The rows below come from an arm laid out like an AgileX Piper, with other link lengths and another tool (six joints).
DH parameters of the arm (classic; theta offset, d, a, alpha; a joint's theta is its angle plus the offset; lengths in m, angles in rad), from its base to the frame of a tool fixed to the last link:
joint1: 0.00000 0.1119 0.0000 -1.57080
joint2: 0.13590 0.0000 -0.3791 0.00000
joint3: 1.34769 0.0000 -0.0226 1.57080
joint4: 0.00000 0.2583 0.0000 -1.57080
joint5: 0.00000 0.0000 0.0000 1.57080
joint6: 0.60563 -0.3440 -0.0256 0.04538
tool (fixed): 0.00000 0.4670 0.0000 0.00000
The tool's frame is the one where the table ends.
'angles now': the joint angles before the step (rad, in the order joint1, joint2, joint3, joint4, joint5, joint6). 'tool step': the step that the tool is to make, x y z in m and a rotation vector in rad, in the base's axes. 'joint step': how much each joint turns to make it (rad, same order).
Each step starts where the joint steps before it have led.
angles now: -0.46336, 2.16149, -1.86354, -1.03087, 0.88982, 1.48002
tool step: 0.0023, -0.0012, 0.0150, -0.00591, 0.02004, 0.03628
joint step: -0.00153, -0.00549, -0.04412, 0.03811, 0.00514, -0.09417
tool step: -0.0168, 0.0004, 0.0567, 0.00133, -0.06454, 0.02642
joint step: -0.02089, -0.07153, -0.08250, 0.11165, 0.01753, -0.13722
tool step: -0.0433, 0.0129, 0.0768, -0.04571, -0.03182, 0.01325
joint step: -0.01846, -0.12919, -0.04510, 0.06198, 0.05704, -0.14328
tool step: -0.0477, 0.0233, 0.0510, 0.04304, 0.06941, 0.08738
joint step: -0.02139, -0.13308, -0.00640, 0.16964, 0.09419, -0.26601
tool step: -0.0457, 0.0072, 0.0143, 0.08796, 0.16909, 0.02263
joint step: -0.05001, -0.07188, 0.00625, 0.10362, 0.17115, -0.22361
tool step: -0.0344, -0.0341, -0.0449, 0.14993, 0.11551, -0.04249
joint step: -0.13911, -0.00664, 0.13685, 0.10868, 0.01017, -0.09734
